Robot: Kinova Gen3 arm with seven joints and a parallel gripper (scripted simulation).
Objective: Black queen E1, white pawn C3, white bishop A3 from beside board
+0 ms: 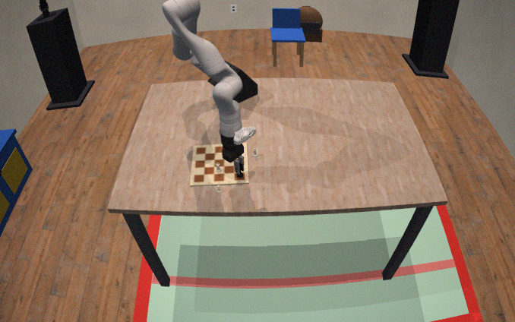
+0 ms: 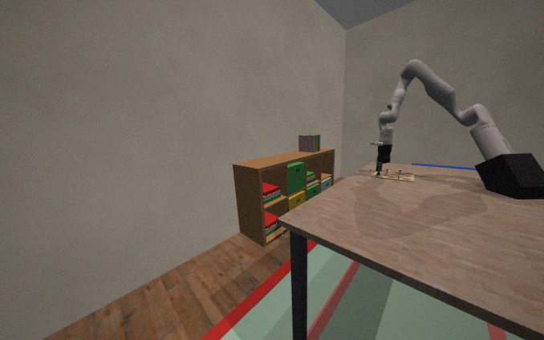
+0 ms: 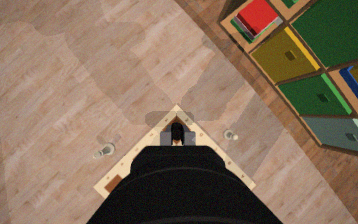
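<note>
Right now my hand is 10 mm above the black queen. The rest, counted from my hand: white pawn 70 mm to the right, 70 mm ahead, 40 mm below; chessboard 80 mm to the right, 70 mm behind, 50 mm below.
</note>
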